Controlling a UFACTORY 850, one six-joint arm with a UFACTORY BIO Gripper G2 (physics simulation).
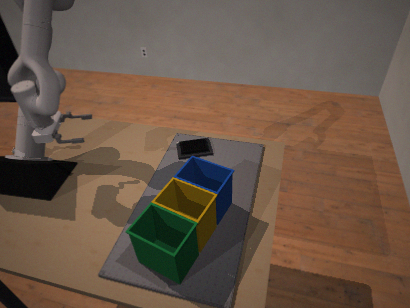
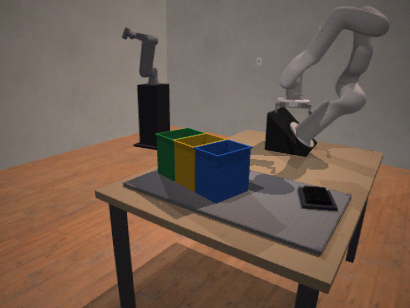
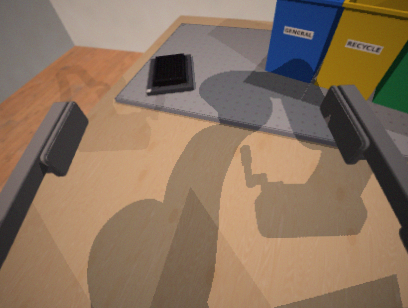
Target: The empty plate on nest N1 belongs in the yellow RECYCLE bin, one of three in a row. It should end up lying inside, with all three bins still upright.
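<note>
The black plate (image 1: 195,147) (image 2: 316,194) (image 3: 170,68) lies flat on the dark nest (image 2: 320,206) (image 3: 191,86), beyond the blue bin's end of the row. The yellow RECYCLE bin (image 1: 207,231) (image 2: 185,169) (image 3: 345,67) stands upright in the middle of the row, between the blue GENERAL bin (image 1: 226,200) (image 2: 222,172) (image 3: 295,52) and the green bin (image 1: 157,255) (image 2: 166,159) (image 3: 398,87); both are upright. My gripper (image 1: 86,129) (image 2: 293,110) (image 3: 206,131) is open and empty, in the air near the arm's base, well away from plate and bins. The yellow bin's floor is partly hidden.
The grey perforated board (image 1: 245,165) (image 2: 300,225) (image 3: 200,40) carries nest and bins on the wooden table (image 1: 50,240) (image 2: 350,150) (image 3: 145,180). The black sloped base block (image 1: 30,177) (image 2: 282,137) stands under the arm. Another arm on a black pedestal (image 2: 154,115) stands in the background.
</note>
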